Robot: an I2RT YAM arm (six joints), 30 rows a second.
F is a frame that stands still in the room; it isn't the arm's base.
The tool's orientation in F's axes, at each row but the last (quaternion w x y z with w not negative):
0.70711, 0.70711, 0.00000, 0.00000
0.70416, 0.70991, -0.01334, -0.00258
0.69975, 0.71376, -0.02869, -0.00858
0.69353, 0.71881, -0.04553, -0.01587
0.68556, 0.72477, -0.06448, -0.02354
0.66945, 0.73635, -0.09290, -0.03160
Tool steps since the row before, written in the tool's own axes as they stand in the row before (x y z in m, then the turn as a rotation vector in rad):
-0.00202, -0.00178, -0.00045, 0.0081, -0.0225, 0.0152
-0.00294, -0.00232, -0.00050, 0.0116, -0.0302, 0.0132
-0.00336, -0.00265, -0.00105, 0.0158, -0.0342, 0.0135
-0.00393, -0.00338, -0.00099, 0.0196, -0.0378, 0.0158
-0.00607, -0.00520, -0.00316, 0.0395, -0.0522, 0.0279
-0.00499, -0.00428, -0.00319, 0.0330, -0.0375, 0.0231
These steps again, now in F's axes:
-0.00202, 0.00045, -0.00178, 0.0081, -0.0152, -0.0225
-0.00289, 0.00058, -0.00236, 0.0118, -0.0132, -0.0301
-0.00322, 0.00128, -0.00272, 0.0161, -0.0137, -0.0340
-0.00368, 0.00144, -0.00350, 0.0198, -0.0162, -0.0375
-0.00531, 0.00416, -0.00533, 0.0389, -0.0299, -0.0515
-0.00394, 0.00439, -0.00431, 0.0320, -0.0253, -0.0370

